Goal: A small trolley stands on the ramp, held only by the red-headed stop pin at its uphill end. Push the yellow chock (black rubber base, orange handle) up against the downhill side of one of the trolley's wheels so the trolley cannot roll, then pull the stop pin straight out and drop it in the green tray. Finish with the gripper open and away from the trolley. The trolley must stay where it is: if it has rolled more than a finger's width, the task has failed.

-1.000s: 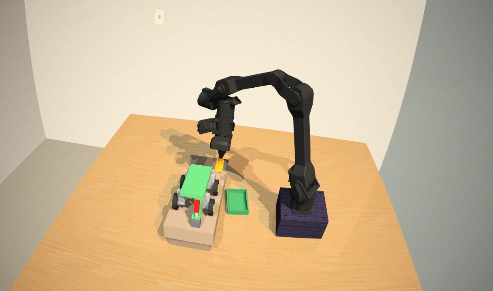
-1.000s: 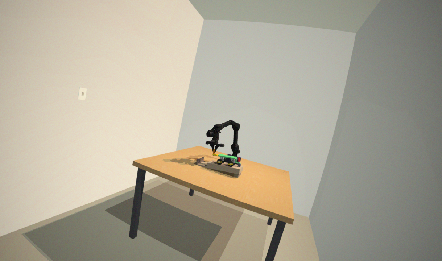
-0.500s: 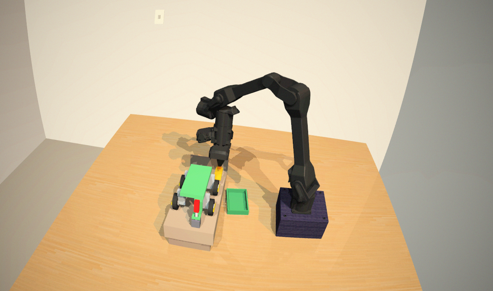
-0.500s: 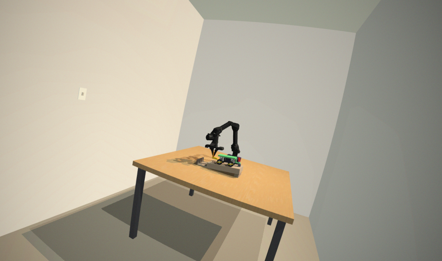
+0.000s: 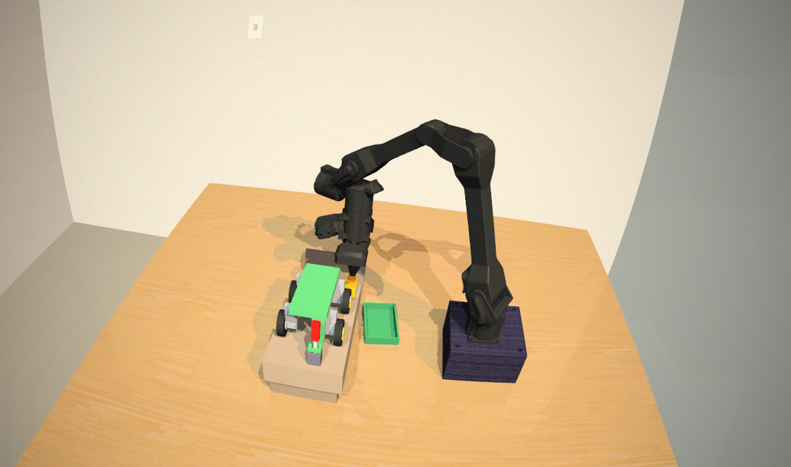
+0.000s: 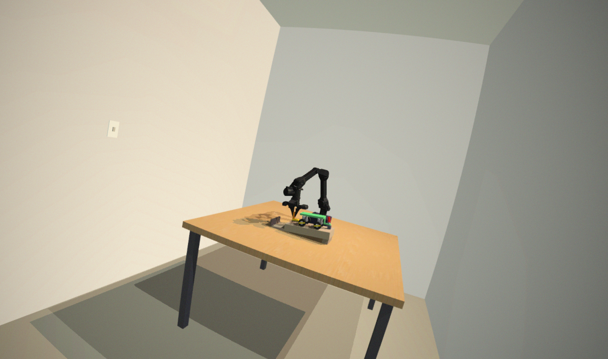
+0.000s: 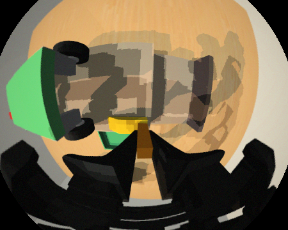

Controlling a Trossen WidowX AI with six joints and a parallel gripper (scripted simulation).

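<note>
My gripper tip is 40 mm short of the red-headed stop pin, 270 mm to the right of it and 40 mm below it. Also, from my gripper tip: green tray: 70 mm behind, 70 mm to the left, 90 mm below; then yellow chock: 20 mm to the left, 10 mm below; then stop wall: 50 mm ahead, 120 mm to the right, 60 mm below.
</note>
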